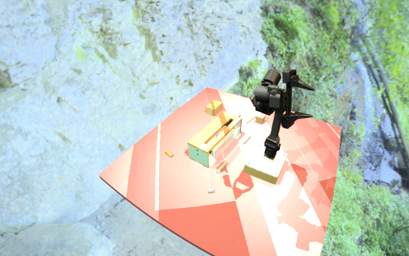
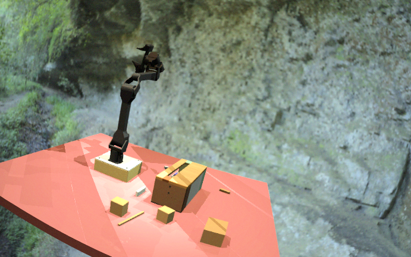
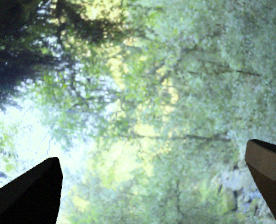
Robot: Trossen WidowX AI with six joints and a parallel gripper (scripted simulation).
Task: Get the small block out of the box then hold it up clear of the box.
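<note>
Now: the box 57 cm below my gripper tip, 49 cm ahead of it and 25 cm to the right of it. Also, from my gripper tip: thin stick 65 cm to the right, 62 cm below, 46 cm ahead; tan chip 73 cm ahead, 62 cm below, 1 cm to the right; block 54 cm below, 51 cm ahead, 25 cm to the right.
</note>
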